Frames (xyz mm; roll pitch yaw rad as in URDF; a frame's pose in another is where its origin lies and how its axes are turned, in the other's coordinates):
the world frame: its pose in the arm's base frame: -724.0 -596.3 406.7 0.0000 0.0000 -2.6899
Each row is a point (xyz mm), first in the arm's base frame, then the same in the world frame.
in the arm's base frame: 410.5 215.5 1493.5
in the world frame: -1375.1 -235.2 1086.8
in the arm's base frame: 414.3 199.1 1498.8
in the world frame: -1371.3 -218.8 1092.1
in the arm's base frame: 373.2 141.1 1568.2
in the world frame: -1309.0 -184.5 1161.5
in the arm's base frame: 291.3 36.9 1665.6
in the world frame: -1189.9 -126.5 1258.9
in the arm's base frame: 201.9 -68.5 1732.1
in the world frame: -1063.4 -70.7 1325.4
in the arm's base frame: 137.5 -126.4 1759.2
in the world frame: -980.2 -46.7 1352.5
